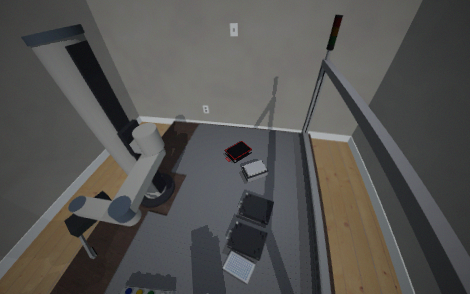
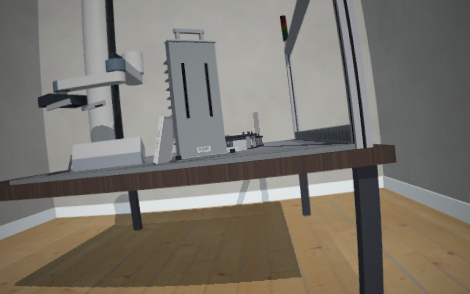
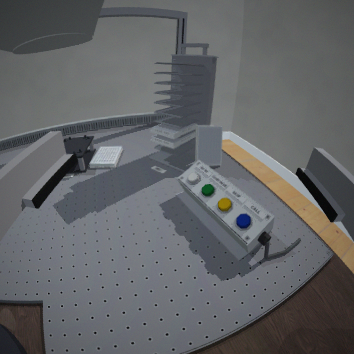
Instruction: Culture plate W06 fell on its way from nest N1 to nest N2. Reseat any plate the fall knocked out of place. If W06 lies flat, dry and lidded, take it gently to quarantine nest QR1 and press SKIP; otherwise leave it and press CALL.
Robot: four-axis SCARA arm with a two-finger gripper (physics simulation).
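Places are measured from the arm's base along level axes (x ahead, y left, z up), in millimetres.
Pixels of known places: gripper, fingertip midpoint: [image 1: 111,239] [image 2: 88,102] [image 3: 191,148]; arm's base, link origin: [image 1: 156,189].
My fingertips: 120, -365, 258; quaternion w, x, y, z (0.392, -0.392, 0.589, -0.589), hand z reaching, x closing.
For each thing: its top centre in the pictures, then the offset to it from my fingertips, as dx, dy, dz.
- plate, top centre: [image 2: 163,117] [image 3: 211,126] +362, -248, -120
- red-edged nest, top centre: [image 1: 238,149] +356, +770, -199
- button box, top centre: [image 3: 225,185] [image 2: 107,140] +144, -158, -161
- yellow SKIP button, top centre: [image 3: 225,200] +115, -141, -170
- blue CALL button, top centre: [image 3: 244,216] +66, -150, -170
- white-topped block, top centre: [image 1: 255,167] +497, +605, -176
A white plate with a grid of wells [image 1: 239,267] [image 3: 106,157] lies flat beside the near black nest, N1 [image 1: 247,239]; its label and lid cannot be made out. The other black nest, N2 [image 1: 256,207], is behind N1. A pale slab like a plate [image 2: 160,140] [image 3: 208,145] stands tilted on end by the rack. The red-edged nest [image 1: 238,151], likely QR1, is farthest back. The button box [image 2: 107,154] [image 3: 220,207] has the yellow SKIP button [image 3: 225,204] and blue CALL button [image 3: 243,221]. My gripper [image 2: 79,105] [image 3: 191,148] is open and empty, high near the box.
The tall plate rack [image 2: 197,100] [image 3: 194,90] holds plates [image 3: 172,136] in its low slots. A white-topped block [image 1: 254,169] sits between N2 and the red-edged nest. A metal frame [image 1: 370,112] with a signal tower [image 1: 335,33] runs along the table's right side.
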